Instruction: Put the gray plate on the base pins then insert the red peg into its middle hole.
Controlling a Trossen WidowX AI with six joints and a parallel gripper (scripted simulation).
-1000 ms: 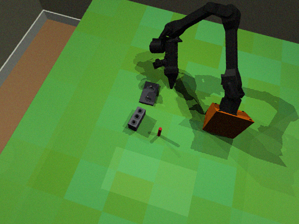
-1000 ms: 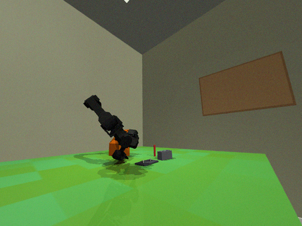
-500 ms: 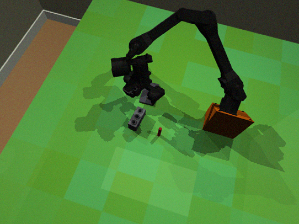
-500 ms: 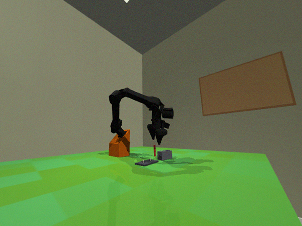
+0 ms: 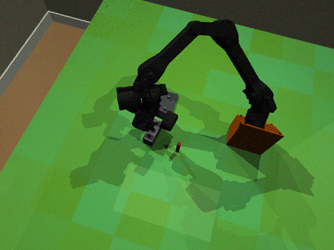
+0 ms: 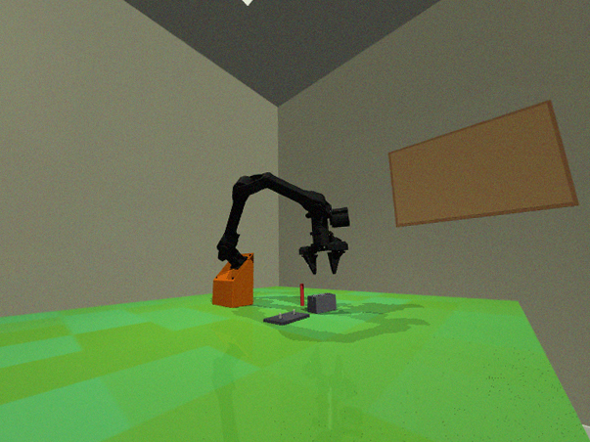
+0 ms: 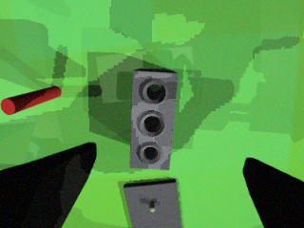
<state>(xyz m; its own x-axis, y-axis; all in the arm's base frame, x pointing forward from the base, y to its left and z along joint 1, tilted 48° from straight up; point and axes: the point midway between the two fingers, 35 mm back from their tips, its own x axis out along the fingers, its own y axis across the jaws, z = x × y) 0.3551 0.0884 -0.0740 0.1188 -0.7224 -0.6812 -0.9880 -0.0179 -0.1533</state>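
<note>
Now: gripper tip 80 mm above the gray plate and 10 mm past it. Round my gripper tip: red peg: 130 mm behind, 80 mm below, 20 mm to the left.
</note>
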